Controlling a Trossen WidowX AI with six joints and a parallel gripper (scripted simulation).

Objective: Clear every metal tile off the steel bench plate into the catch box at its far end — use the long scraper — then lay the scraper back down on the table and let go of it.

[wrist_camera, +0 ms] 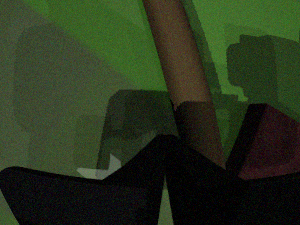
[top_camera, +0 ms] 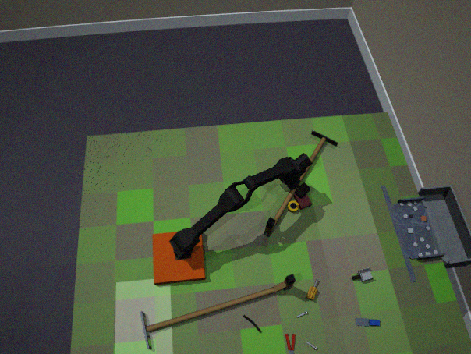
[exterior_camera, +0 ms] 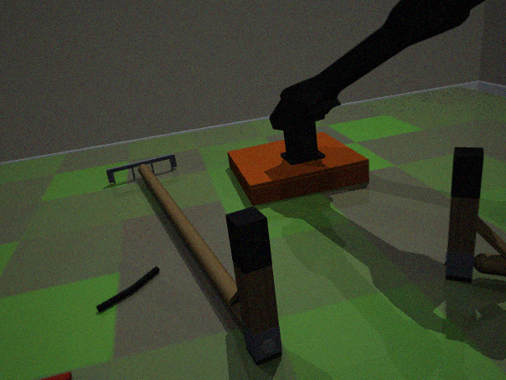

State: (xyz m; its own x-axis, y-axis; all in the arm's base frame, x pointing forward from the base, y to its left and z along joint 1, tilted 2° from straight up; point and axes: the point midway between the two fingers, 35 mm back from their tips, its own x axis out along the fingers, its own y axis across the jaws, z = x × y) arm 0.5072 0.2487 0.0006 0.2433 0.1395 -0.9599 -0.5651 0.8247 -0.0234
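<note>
My gripper tip is 40 mm below the long scraper, 30 mm short of it and 10 mm to the right of it. Round my gripper tip: orange piece 560 mm ahead, 240 mm to the right, 10 mm below; yellow ring 100 mm to the right, 10 mm below, 10 mm behind; red block 80 mm to the right, 30 mm ahead, 10 mm below.
</note>
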